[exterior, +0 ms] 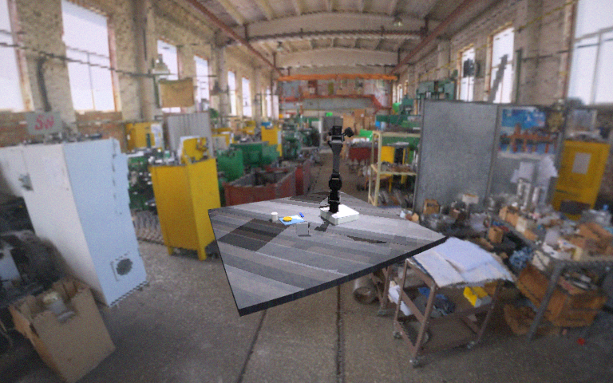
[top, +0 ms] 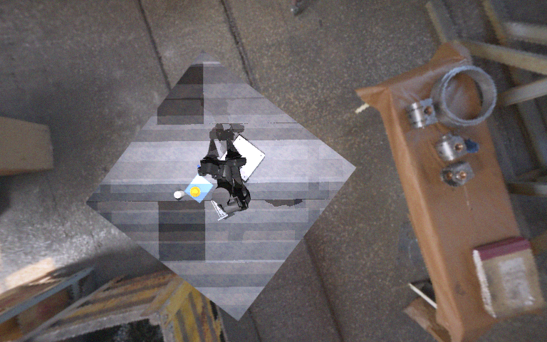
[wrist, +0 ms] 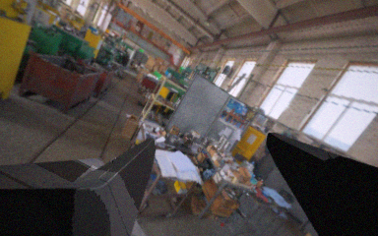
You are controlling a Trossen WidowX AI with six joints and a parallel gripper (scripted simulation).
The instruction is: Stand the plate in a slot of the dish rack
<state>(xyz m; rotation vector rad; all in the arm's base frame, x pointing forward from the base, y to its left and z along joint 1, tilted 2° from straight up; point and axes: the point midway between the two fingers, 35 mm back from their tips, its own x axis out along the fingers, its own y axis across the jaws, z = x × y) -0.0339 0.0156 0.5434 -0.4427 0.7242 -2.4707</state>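
The yellow plate lies 380 mm ahead of my gripper tip, 150 mm to the right of it and 580 mm below it. The rest, counted from my gripper tip: dish rack: 380 mm ahead, 40 mm to the left, 580 mm below; blue spoon: 240 mm ahead, 180 mm to the right, 600 mm below.
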